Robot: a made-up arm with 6 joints. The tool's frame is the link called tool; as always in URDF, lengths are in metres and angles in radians. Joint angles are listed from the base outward.
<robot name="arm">
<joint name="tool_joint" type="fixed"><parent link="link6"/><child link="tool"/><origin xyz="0 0 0" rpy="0 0 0"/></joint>
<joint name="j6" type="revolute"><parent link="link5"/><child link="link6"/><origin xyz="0 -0.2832 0" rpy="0 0 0"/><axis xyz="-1 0 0"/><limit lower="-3.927" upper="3.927"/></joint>
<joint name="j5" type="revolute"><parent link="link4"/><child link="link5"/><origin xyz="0.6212 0 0" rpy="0 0 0"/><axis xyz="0 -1 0"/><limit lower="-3.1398" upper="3.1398"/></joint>
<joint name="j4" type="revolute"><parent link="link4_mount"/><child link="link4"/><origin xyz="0 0 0" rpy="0 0 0"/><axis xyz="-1 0 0"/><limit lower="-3.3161" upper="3.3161"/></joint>
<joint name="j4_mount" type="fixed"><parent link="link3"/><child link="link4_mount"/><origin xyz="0 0 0" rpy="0 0 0"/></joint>
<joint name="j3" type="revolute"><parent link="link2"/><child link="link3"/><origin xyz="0 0 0.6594" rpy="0 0 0"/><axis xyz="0 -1 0"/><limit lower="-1.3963" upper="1.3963"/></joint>
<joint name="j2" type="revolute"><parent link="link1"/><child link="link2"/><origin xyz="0 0 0" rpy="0 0 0"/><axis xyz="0 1 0"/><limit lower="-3.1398" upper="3.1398"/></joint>
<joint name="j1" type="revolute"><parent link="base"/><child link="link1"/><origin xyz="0 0 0.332" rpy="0 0 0"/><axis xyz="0 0 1"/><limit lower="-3.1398" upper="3.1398"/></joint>
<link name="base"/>
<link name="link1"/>
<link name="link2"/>
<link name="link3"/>
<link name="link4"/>
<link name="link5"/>
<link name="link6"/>
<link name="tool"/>
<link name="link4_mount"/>
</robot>
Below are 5 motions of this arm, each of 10 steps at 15 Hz.
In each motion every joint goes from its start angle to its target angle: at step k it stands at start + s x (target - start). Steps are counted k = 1, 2, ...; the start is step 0. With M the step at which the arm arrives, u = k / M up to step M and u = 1 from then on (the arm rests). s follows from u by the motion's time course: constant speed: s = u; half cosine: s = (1 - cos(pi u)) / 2; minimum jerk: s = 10 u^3 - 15 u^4 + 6 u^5.
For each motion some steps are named. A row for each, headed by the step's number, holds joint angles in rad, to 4 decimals.
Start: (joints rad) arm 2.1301 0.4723 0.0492 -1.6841 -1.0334 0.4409
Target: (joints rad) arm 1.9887 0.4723 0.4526 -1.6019 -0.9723 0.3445
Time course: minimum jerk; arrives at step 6
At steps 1, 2, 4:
1: 2.1251 0.4723 0.0635 -1.6812 -1.0312 0.4375
2: 2.1004 0.4723 0.1339 -1.6668 -1.0206 0.4207
4: 2.0184 0.4723 0.3679 -1.6192 -0.9851 0.3647

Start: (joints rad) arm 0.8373 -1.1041 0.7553 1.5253 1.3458 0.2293
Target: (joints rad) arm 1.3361 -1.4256 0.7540 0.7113 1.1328 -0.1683
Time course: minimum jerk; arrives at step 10
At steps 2, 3, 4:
2: 0.8662 -1.1227 0.7552 1.4782 1.3335 0.2063
3: 0.9186 -1.1565 0.7551 1.3926 1.3111 0.1645
4: 0.9956 -1.2062 0.7549 1.2669 1.2782 0.1031

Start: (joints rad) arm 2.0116 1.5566 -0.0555 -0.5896 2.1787 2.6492
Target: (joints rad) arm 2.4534 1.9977 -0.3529 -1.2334 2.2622 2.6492
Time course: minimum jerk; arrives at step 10
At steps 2, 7, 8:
2: 2.0372 1.5821 -0.0727 -0.6269 2.1835 2.6492
7: 2.3814 1.9258 -0.3044 -1.1284 2.2486 2.6492
8: 2.4278 1.9722 -0.3357 -1.1961 2.2574 2.6492

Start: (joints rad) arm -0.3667 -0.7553 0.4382 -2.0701 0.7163 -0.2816
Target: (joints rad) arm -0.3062 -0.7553 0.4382 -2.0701 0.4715 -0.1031
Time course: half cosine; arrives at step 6
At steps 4, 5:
4: -0.3213 -0.7553 0.4382 -2.0701 0.5327 -0.1477
5: -0.3103 -0.7553 0.4382 -2.0701 0.4879 -0.1151

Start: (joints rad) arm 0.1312 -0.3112 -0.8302 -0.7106 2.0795 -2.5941
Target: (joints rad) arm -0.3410 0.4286 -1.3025 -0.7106 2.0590 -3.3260
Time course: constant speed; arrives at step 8
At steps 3, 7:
3: -0.0459 -0.0338 -1.0073 -0.7106 2.0718 -2.8686
7: -0.2820 0.3361 -1.2435 -0.7106 2.0616 -3.2345

